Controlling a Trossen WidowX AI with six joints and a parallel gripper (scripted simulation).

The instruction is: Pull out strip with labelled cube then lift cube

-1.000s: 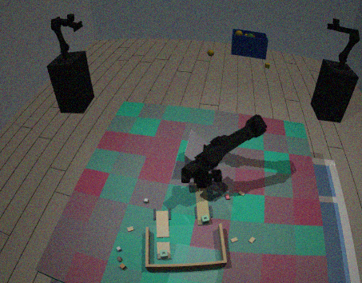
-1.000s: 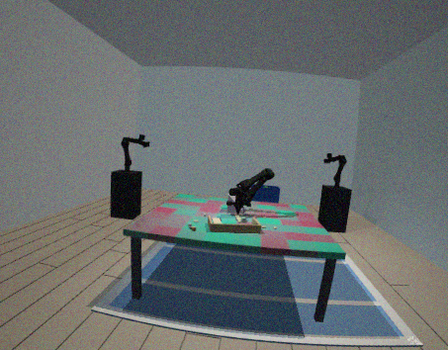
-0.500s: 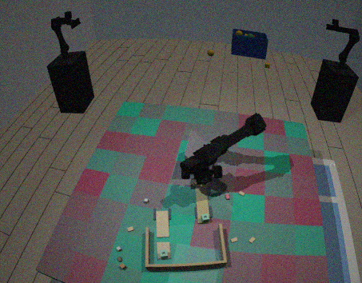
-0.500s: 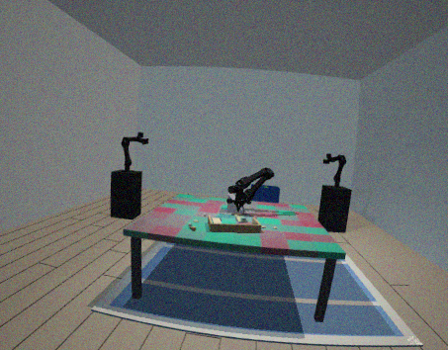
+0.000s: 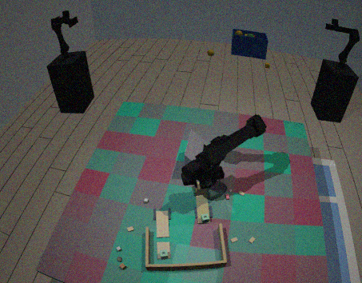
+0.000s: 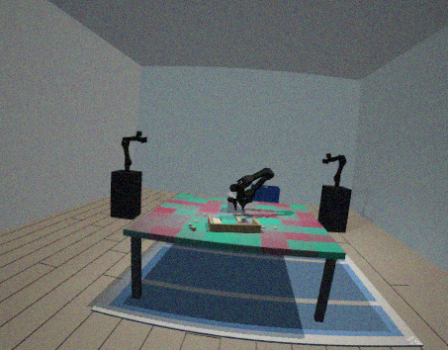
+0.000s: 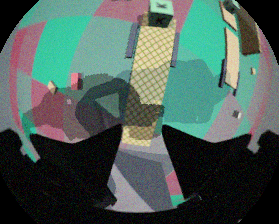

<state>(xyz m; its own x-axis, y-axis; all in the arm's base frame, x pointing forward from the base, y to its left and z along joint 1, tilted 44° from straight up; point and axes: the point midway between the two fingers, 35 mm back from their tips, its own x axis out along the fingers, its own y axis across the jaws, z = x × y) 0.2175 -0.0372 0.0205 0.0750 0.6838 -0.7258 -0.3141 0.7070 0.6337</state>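
My gripper tip is now 60 mm short of the strip, 10 mm to the right of it and 40 mm above it.
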